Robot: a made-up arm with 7 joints. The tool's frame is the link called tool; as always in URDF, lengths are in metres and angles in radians. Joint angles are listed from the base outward. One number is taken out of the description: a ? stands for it. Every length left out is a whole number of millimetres.
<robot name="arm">
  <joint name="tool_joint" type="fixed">
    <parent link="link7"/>
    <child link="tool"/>
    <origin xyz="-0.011 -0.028 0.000" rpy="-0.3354 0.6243 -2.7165"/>
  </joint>
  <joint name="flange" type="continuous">
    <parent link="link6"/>
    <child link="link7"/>
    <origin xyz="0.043 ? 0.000" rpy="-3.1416 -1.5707 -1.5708"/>
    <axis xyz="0 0 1"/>
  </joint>
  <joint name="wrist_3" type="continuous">
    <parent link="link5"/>
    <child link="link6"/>
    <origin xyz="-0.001 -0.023 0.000" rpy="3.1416 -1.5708 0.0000"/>
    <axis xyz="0 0 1"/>
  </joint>
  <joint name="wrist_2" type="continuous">
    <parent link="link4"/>
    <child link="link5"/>
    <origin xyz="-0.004 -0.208 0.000" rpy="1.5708 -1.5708 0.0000"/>
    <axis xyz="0 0 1"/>
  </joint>
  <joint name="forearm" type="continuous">
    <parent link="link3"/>
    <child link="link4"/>
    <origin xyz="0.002 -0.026 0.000" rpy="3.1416 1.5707 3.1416"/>
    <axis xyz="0 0 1"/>
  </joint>
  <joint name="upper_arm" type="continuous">
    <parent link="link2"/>
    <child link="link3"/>
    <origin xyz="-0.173 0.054 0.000" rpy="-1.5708 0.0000 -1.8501"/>
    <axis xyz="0 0 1"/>
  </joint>
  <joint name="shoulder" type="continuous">
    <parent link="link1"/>
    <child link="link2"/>
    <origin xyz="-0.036 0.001 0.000" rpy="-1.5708 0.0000 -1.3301"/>
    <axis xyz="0 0 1"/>
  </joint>
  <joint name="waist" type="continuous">
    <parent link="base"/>
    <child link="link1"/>
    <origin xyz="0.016 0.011 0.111" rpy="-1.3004 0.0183 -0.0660"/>
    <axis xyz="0 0 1"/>
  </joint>
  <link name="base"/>
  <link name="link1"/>
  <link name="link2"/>
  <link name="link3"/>
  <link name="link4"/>
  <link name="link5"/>
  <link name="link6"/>
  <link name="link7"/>
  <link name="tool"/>
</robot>
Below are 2 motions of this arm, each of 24 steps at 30 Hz.
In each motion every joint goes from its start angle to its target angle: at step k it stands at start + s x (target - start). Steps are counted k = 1, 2, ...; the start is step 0. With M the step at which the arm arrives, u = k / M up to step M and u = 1 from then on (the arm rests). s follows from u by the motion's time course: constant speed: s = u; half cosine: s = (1 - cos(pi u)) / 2; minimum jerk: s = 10 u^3 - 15 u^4 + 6 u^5.
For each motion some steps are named. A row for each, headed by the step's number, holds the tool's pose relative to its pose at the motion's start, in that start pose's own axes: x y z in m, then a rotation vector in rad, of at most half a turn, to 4 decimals.
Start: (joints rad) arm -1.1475 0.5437 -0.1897 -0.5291 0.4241 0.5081 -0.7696
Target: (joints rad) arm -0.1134 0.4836 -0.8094 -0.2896 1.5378 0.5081 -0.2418
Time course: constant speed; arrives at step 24
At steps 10, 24:
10: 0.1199 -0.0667 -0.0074 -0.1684 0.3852 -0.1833
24: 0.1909 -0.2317 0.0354 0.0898 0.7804 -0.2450

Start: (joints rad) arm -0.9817 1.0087 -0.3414 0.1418 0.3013 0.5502 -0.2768
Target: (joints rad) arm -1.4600 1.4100 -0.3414 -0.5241 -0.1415 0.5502 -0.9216
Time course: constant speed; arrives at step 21
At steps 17, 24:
17: -0.1980 -0.0483 0.0012 0.6049 -0.1012 0.1911
24: -0.2267 -0.0765 -0.0053 0.7494 -0.0266 0.2438

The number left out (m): 0.046
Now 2 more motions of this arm.
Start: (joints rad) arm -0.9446 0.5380 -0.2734 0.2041 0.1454 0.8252 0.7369
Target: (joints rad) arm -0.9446 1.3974 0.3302 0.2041 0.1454 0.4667 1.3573
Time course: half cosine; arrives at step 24
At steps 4, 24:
4: -0.0040 0.0281 -0.0023 -0.0650 -0.0318 0.0808
24: -0.2497 0.3010 -0.1000 -0.8066 -0.7066 1.2827

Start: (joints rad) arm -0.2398 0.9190 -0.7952 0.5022 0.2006 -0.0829 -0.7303
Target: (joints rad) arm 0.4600 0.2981 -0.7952 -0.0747 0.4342 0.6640 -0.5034
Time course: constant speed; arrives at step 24
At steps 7, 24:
7: 0.0305 -0.0211 0.1051 0.0762 -0.0857 -0.0894
24: 0.0218 -0.1455 0.2776 0.0776 -0.4384 -0.3284

